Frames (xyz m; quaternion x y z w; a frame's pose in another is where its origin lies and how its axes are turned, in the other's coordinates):
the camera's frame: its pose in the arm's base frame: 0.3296 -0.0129 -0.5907 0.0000 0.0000 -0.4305 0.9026
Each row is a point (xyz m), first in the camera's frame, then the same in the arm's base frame.
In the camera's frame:
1: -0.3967 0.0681 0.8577
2: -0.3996 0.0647 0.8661
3: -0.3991 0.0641 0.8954
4: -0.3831 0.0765 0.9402
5: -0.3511 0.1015 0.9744
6: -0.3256 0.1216 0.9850
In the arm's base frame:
1: 0.1329 0.3382 0.2670
2: 0.1284 0.3384 0.2754
3: 0.1282 0.3376 0.3047
4: 0.1479 0.3330 0.3495
5: 0.1875 0.3238 0.3837
6: 0.2192 0.3167 0.3943

